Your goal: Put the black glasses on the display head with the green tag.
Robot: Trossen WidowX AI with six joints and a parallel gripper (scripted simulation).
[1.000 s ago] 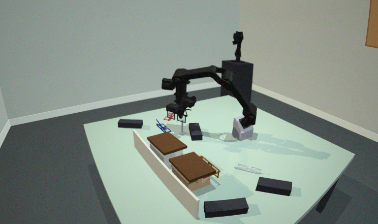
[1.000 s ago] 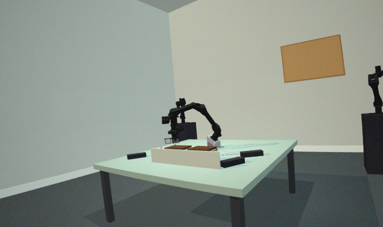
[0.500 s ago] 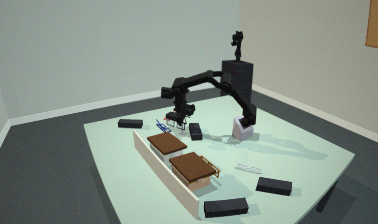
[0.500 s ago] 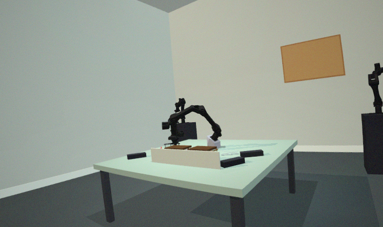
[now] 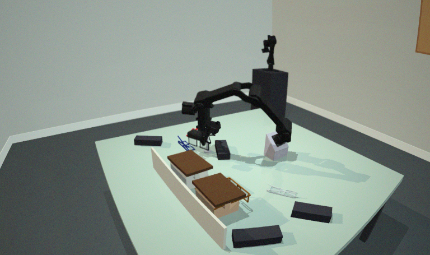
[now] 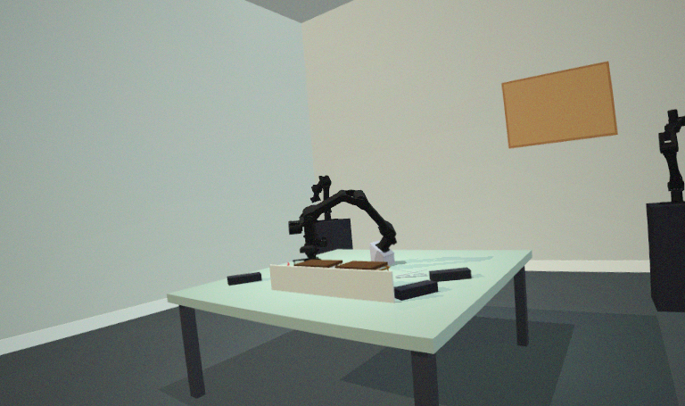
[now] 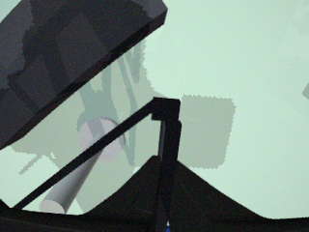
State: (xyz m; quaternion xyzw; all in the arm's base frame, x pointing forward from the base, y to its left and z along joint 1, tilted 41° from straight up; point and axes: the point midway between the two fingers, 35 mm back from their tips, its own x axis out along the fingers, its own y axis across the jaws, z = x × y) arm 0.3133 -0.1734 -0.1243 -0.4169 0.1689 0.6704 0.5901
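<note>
Now: the small post 4 cm behind my gripper tip, 3 cm to the right of it and 3 cm below it. From my gripper tip the other things lie so: tan head 17 cm ahead, 40 cm to the left; then white panel 28 cm ahead, 28 cm to the left.
</note>
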